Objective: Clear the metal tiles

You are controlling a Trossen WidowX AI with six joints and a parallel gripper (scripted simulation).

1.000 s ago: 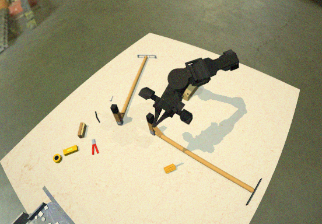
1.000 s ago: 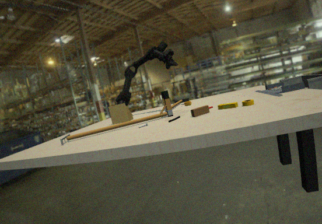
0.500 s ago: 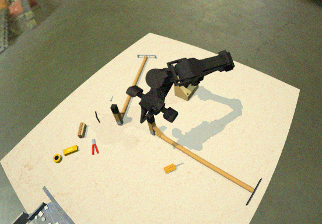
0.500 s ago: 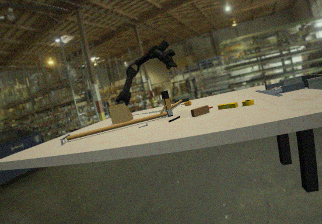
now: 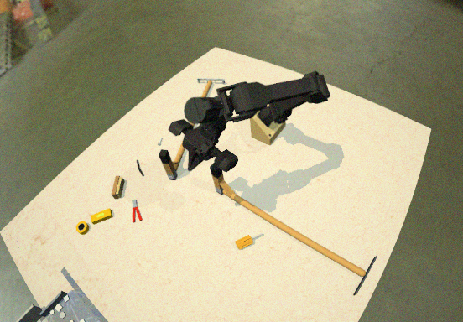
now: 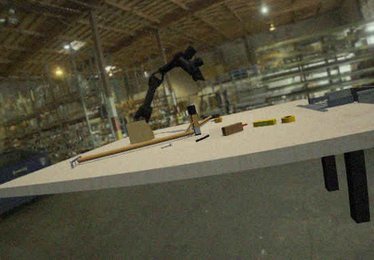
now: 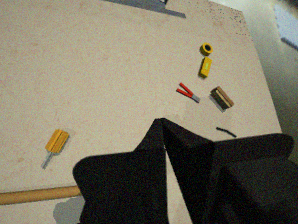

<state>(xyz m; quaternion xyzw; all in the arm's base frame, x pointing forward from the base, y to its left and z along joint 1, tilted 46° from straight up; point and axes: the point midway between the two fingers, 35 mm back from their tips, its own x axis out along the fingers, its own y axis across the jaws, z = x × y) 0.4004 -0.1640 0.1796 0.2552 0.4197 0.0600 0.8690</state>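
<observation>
Now: gripper tip 7 cm short of the wooden block, 37 cm to the left of it and 25 cm above it. From my gripper tip the other things lie so: yellow tape roll 30 cm ahead, 39 cm to the right, 26 cm below; yellow level 21 cm ahead, 36 cm to the right, 25 cm below; screwdriver 2 cm ahead, 16 cm to the left, 25 cm below.
</observation>
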